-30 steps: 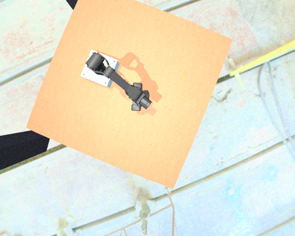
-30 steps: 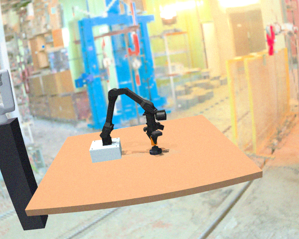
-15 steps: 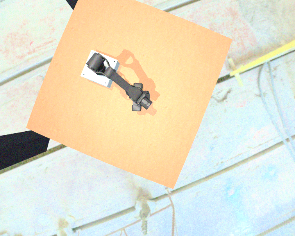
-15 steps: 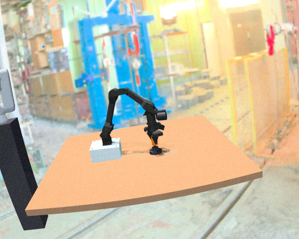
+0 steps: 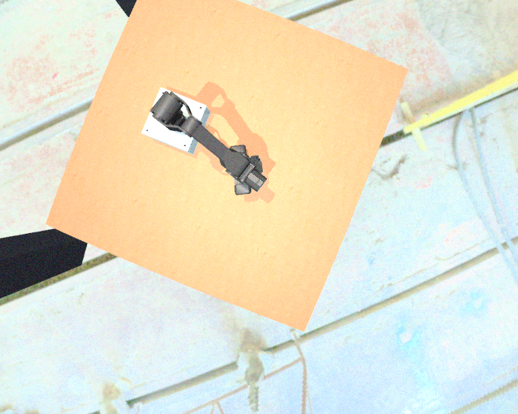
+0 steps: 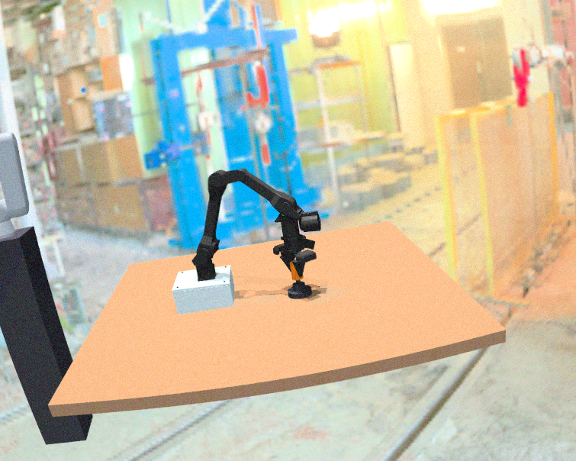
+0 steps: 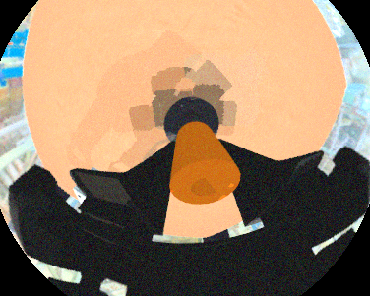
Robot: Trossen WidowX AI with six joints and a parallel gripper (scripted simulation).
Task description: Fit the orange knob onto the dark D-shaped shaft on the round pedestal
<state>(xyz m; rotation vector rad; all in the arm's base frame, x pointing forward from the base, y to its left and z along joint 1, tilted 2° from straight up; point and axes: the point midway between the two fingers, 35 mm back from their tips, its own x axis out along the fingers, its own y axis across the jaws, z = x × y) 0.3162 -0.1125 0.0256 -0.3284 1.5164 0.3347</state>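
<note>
My gripper tip is 20 mm below the orange knob. From my gripper tip the other things lie so: dark round pedestal 40 mm below.
</note>
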